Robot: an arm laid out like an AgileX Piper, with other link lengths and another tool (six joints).
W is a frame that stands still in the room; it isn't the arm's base.
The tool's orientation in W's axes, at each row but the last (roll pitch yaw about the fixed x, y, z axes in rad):
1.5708, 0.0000, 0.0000
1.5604, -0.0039, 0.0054
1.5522, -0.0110, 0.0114
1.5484, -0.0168, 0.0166
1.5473, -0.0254, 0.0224
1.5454, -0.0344, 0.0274
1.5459, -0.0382, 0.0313
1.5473, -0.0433, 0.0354
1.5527, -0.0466, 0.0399
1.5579, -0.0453, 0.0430
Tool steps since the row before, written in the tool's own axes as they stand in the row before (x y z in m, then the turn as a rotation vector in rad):
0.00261, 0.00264, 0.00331, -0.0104, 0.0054, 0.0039
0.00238, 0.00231, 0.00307, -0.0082, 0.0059, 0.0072
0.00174, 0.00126, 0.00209, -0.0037, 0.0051, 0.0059
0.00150, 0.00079, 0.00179, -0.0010, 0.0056, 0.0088
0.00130, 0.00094, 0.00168, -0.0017, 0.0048, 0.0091
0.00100, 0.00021, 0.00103, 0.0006, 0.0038, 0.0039
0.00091, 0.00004, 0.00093, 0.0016, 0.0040, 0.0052
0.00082, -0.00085, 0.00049, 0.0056, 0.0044, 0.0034
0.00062, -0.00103, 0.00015, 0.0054, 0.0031, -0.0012
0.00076, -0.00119, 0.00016, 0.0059, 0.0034, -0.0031
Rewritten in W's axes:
0.00261, -0.00331, 0.00264, -0.0104, -0.0039, 0.0054
0.00239, -0.00303, 0.00235, -0.0082, -0.0072, 0.0059
0.00175, -0.00205, 0.00132, -0.0037, -0.0058, 0.0052
0.00152, -0.00175, 0.00085, -0.0010, -0.0087, 0.0058
0.00131, -0.00163, 0.00101, -0.0016, -0.0090, 0.0050
0.00102, -0.00100, 0.00027, 0.0006, -0.0038, 0.0039
0.00094, -0.00090, 0.00010, 0.0016, -0.0051, 0.0042
0.00087, -0.00048, -0.00080, 0.0055, -0.0031, 0.0047
0.00067, -0.00014, -0.00100, 0.0052, 0.0015, 0.0033
0.00082, -0.00014, -0.00115, 0.0056, 0.0034, 0.0036

